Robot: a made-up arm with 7 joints.
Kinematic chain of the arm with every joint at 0, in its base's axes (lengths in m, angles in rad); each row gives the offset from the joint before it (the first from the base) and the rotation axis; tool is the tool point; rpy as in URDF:
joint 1: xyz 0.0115 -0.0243 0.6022 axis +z
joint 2: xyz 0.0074 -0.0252 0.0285 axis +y
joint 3: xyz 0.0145 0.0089 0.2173 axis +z
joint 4: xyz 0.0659 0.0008 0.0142 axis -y
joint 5: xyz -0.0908 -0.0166 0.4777 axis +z
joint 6: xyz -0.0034 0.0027 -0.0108 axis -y
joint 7: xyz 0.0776 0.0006 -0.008 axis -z
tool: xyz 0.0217 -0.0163 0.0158 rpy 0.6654 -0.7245 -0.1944
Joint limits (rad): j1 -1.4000..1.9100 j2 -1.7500..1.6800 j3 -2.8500..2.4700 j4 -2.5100..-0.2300 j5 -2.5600..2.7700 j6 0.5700..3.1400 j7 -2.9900..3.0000
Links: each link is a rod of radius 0.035 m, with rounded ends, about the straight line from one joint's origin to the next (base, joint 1, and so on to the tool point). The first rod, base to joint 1, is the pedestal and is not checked.
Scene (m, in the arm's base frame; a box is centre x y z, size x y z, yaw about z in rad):
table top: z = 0
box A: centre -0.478 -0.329 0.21 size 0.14 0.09 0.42 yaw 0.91
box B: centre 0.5 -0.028 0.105 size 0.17 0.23 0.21 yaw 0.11
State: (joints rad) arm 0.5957 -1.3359 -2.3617 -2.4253 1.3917 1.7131 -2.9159
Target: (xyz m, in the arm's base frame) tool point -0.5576 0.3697 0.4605
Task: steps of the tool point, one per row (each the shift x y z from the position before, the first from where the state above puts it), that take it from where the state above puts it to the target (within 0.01 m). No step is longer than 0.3 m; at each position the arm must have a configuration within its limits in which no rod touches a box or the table.
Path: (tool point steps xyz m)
1: -0.1583 -0.0169 -0.0948
2: -0.1512 0.0802 -0.0831
3: -0.2107 0.0550 0.0277
4: -0.1707 0.1428 0.0761
5: -0.0902 0.2012 0.1205
6: 0.0115 0.2135 0.1563

